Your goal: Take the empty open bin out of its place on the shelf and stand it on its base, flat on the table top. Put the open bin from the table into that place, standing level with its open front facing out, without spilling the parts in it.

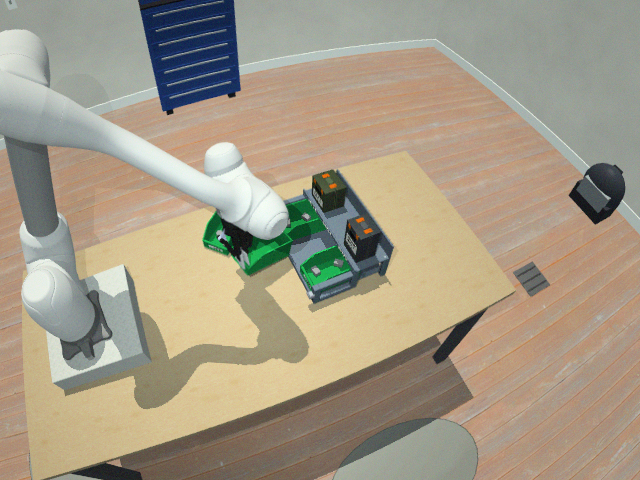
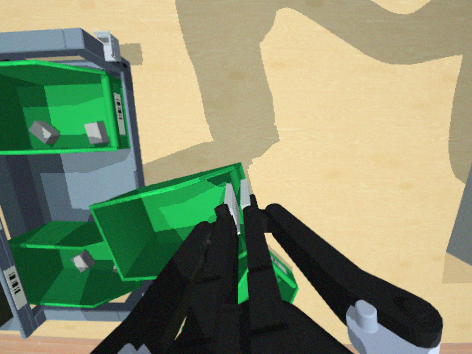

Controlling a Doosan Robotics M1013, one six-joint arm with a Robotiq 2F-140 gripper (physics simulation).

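Places are measured from the arm's base along level axes (x down, y back, z left), in millimetres.
Where they show: gripper, between the fingertips: [image 1: 244, 264] [image 2: 239, 191]; arm's base, origin of its link: [image 1: 81, 325].
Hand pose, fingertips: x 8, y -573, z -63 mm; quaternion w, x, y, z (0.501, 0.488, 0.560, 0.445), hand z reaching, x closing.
Observation:
Each offset is from my fingertips to the top centre of the thing. "pt": to the spot under its first point.
The empty green bin @(dy -78, dx -48, dz +27 mm) [image 1: 268, 253] [image 2: 185, 215] is out of the shelf @(pt dy -205, dx +65, dz -192 mm) [image 1: 330, 290] [image 2: 40, 44], turned at an angle in front of it. My gripper [image 1: 241, 254] [image 2: 239, 191] is shut on its front wall. The bin is held over the table; its exact height and tilt are hard to tell. The vacated place shows as a grey bay @(pt dy -250, dx +75, dz -3 mm) [image 1: 310, 246] [image 2: 95, 185] between two green bins. The table's open green bin @(dy -25, dx +7, dz +208 mm) [image 1: 210, 236] [image 2: 287, 287] stands beyond the gripper, partly hidden by the arm and fingers; its parts are hidden.
A green bin with grey parts @(dy -242, dx +1, dz -134 mm) [image 1: 328, 263] [image 2: 75, 112] fills the near bay, another @(dy -268, dx +1, dz +93 mm) [image 1: 310, 227] [image 2: 55, 282] the far bay. Two dark toolboxes @(dy -369, dx -117, dz +76 mm) [image 1: 330, 193] @(dy -336, dx -142, dz -154 mm) [image 1: 363, 240] stand on the shelf. The robot's pale base block [image 1: 124, 320] stands at the table's left.

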